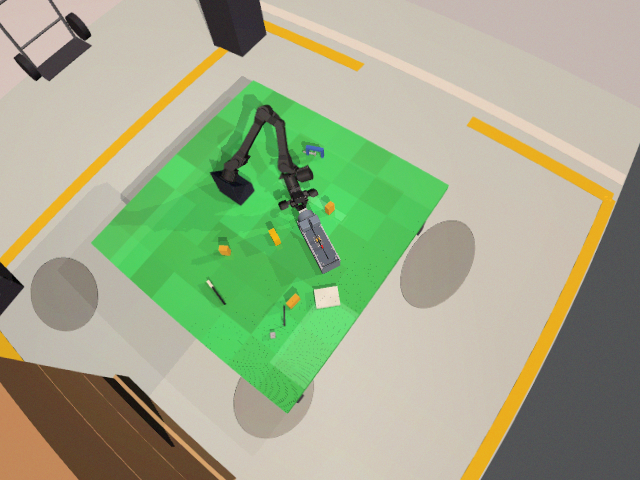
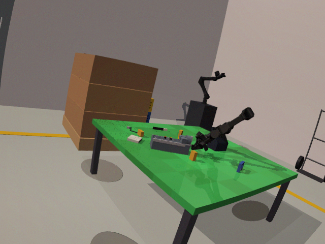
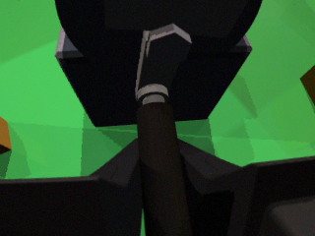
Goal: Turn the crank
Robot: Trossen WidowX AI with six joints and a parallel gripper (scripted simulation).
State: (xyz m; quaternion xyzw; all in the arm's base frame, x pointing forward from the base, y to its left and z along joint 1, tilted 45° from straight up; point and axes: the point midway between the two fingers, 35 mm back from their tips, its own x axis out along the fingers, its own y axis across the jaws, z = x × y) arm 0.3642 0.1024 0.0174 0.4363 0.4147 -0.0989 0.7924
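My gripper tip is 30 mm below the dark handle, 20 mm past it and 10 mm to the right of it. Round my gripper tip: blue bracket (330 mm to the left, 170 mm behind); then red pointer (180 mm ahead, 100 mm to the right, 50 mm above); then white pad (310 mm ahead, 270 mm to the right, 20 mm below).
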